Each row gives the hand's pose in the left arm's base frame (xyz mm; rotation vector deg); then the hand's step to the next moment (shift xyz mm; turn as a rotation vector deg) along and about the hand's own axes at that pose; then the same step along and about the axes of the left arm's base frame.
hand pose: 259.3 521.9 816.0 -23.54 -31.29 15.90
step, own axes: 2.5 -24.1 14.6 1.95 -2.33 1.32
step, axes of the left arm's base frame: -2.5 -16.0 23.2 1.21 -0.96 2.93
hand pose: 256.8 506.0 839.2 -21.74 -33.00 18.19
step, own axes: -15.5 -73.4 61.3 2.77 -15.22 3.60
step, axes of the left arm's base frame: -34.3 -55.2 71.8 2.91 -11.43 10.63
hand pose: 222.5 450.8 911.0 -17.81 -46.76 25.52
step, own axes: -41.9 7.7 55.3 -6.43 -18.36 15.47
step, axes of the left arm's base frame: -69.0 -8.8 6.2 -10.77 -17.56 13.91
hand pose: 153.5 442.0 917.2 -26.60 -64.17 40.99
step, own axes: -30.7 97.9 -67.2 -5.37 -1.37 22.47
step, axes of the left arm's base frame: 26.8 46.6 -110.3 -21.77 -5.12 5.96
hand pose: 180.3 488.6 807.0 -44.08 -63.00 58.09
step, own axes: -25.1 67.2 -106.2 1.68 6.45 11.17
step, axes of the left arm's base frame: 80.5 -0.7 -99.7 -12.20 4.10 -1.91
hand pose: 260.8 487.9 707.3 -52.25 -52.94 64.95
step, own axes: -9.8 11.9 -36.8 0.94 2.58 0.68
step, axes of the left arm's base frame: 28.7 -11.7 -25.1 -1.31 1.46 -2.04
